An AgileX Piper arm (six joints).
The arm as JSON. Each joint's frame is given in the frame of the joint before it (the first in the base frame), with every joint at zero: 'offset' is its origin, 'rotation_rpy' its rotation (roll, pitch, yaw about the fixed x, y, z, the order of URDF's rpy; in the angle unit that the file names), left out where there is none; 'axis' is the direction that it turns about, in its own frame. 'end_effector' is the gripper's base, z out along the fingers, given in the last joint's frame.
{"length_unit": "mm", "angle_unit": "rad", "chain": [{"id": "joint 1", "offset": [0.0, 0.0, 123.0], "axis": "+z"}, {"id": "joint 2", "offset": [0.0, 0.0, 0.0], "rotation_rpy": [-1.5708, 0.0, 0.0], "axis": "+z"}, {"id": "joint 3", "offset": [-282.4, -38.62, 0.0], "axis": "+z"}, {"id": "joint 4", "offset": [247.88, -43.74, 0.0], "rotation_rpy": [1.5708, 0.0, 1.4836], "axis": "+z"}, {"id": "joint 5", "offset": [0.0, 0.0, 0.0], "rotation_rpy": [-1.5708, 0.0, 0.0], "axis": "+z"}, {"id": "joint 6", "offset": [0.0, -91.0, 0.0], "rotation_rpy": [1.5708, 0.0, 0.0], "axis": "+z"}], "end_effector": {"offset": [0.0, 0.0, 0.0]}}
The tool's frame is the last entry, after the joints.
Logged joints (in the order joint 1, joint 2, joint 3, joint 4, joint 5, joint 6), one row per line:
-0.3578 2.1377 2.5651 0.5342 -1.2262 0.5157
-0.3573 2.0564 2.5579 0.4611 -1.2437 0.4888
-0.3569 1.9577 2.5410 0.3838 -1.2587 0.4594
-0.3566 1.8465 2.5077 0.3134 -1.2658 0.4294
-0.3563 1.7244 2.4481 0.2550 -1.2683 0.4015
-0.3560 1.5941 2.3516 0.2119 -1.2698 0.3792
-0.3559 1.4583 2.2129 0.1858 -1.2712 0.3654
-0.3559 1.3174 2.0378 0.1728 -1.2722 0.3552
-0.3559 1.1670 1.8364 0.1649 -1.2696 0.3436
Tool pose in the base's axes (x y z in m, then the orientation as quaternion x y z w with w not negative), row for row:
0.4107 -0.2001 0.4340 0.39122 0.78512 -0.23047 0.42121
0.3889 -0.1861 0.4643 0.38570 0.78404 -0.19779 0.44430
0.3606 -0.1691 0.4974 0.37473 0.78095 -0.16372 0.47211
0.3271 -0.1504 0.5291 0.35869 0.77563 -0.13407 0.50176
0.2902 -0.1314 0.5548 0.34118 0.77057 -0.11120 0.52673
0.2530 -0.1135 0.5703 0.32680 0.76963 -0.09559 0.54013
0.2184 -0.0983 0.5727 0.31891 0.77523 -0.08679 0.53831
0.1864 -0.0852 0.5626 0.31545 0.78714 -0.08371 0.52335
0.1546 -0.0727 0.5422 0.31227 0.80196 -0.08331 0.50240
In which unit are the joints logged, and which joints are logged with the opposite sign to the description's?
The joints are logged in radians. Opposite sign: joint 3, joint 4, joint 5.
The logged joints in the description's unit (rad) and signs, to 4 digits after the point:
-0.3578 2.1377 -2.5651 -0.5342 1.2262 0.5157
-0.3573 2.0564 -2.5579 -0.4611 1.2437 0.4888
-0.3569 1.9577 -2.5410 -0.3838 1.2587 0.4594
-0.3566 1.8465 -2.5077 -0.3134 1.2658 0.4294
-0.3563 1.7244 -2.4481 -0.2550 1.2683 0.4015
-0.3560 1.5941 -2.3516 -0.2119 1.2698 0.3792
-0.3559 1.4583 -2.2129 -0.1858 1.2712 0.3654
-0.3559 1.3174 -2.0378 -0.1728 1.2722 0.3552
-0.3559 1.1670 -1.8364 -0.1649 1.2696 0.3436

